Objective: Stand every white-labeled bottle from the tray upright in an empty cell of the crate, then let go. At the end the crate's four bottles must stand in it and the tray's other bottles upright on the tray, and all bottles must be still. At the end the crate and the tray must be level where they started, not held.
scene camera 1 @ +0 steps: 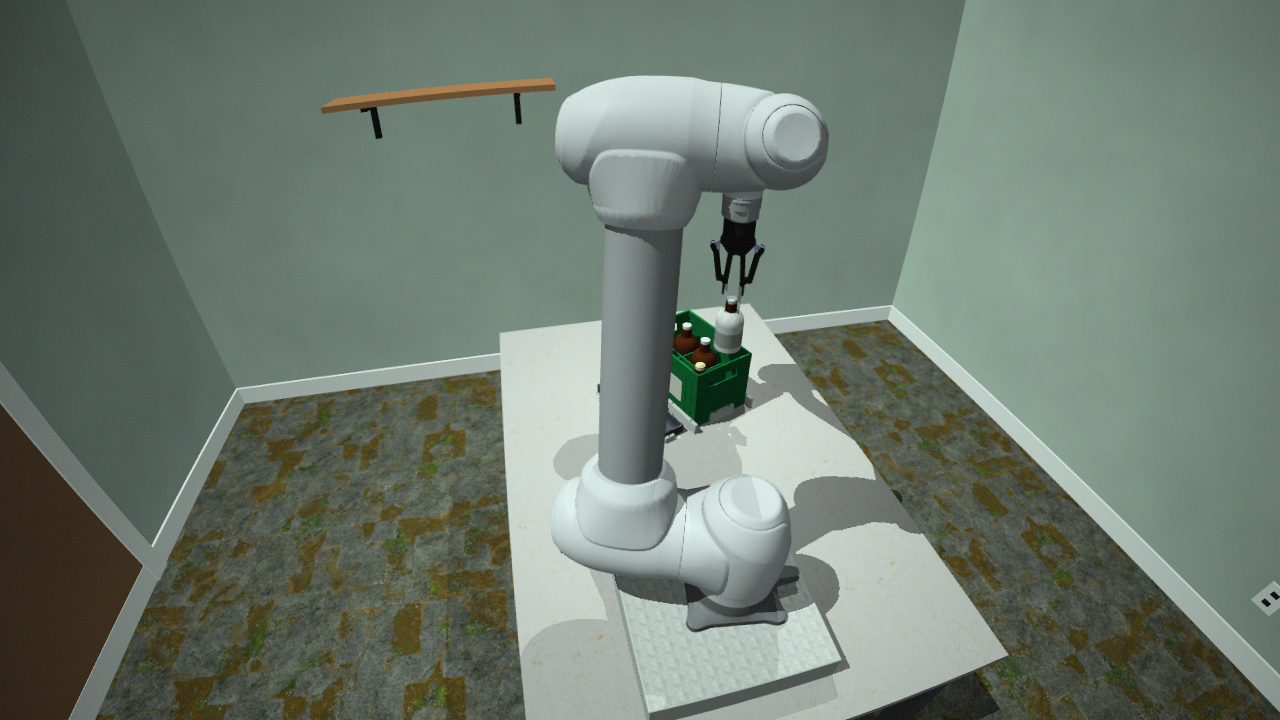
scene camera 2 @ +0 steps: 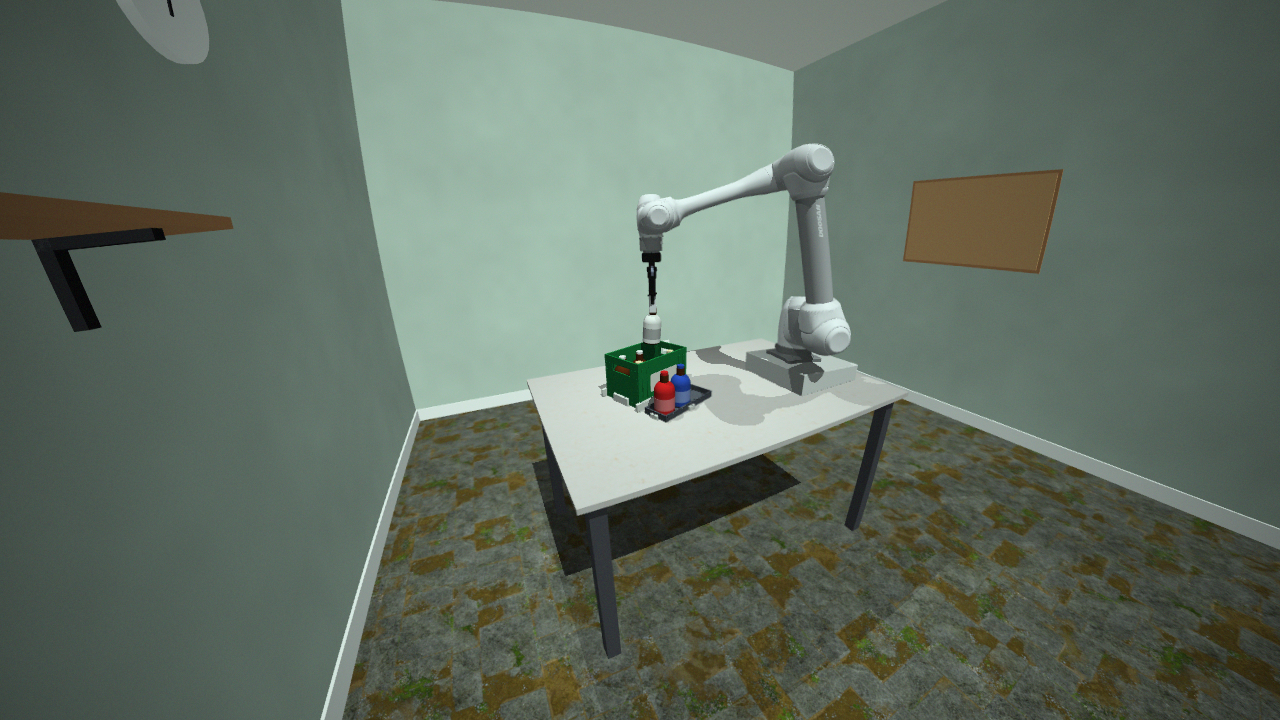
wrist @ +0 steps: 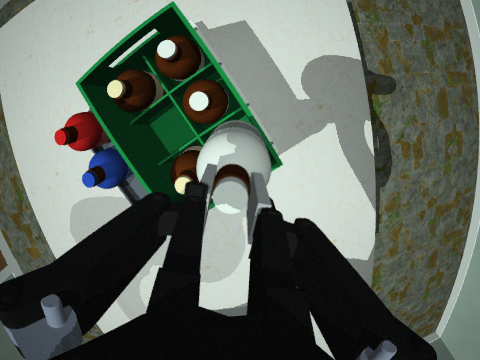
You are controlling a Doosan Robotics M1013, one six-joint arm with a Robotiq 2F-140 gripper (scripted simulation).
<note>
The pictures show: my gripper, a white-labeled bottle, a green crate and a red bottle.
My gripper is seen too in the wrist view.
</note>
